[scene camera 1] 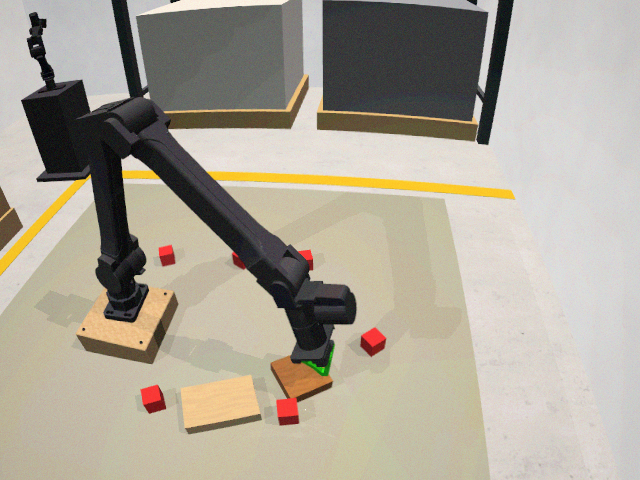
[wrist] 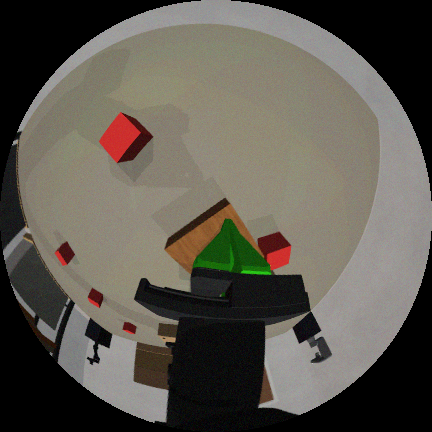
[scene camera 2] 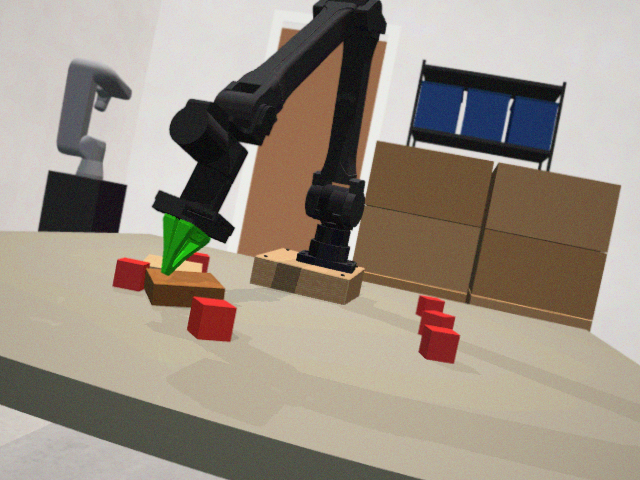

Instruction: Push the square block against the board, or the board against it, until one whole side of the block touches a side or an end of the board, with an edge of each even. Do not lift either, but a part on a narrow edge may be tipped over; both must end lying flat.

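Places are measured from the arm's base along level axes (x left, y back, z up), in centimetres.
Pixels of known places: gripper, fingertip midpoint: (scene camera 1: pixel 325 375) (wrist: pixel 226 222) (scene camera 2: pixel 164 274); arm's base, link origin: (scene camera 1: pixel 127 303) (scene camera 2: pixel 326 264).
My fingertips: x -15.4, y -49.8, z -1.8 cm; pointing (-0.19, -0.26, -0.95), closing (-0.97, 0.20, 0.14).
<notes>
For each thing: its middle in the pictures, then the offset to it from my fingertips.
- brown square block, body centre: (wrist: pixel 216 248) (scene camera 2: pixel 183 288) (scene camera 1: pixel 301 375) dy +5.1, dx +1.1, dz -2.1 cm
- pale board, body centre: (scene camera 2: pixel 172 272) (scene camera 1: pixel 220 404) dy +21.5, dx -7.2, dz -2.7 cm
- third red cube, body centre: (scene camera 2: pixel 196 263) (scene camera 1: pixel 153 399) dy +36.3, dx -8.1, dz -2.2 cm
The brown square block (scene camera 1: pixel 298 378) (scene camera 2: pixel 183 289) (wrist: pixel 192 243) lies flat, turned at an angle to the board. The pale board (scene camera 1: pixel 220 404) (scene camera 2: pixel 155 259) lies flat to its left in scene camera 1, with a gap between them. In scene camera 2 the board is partly hidden behind the block and the fingers; it does not show in the wrist view. My gripper (scene camera 1: pixel 324 373) (scene camera 2: pixel 166 272) (wrist: pixel 226 222) is shut and empty. Its green fingertips are over the block's top, close to it; whether they touch it I cannot tell.
A red cube (scene camera 1: pixel 287 411) (scene camera 2: pixel 131 274) (wrist: pixel 275 251) stands close to the block's near corner, between block and board ends. Another red cube (scene camera 1: pixel 373 341) (scene camera 2: pixel 211 319) (wrist: pixel 125 137) stands right of the block. A third red cube (scene camera 1: pixel 153 398) stands left of the board. Several more stand farther back.
</notes>
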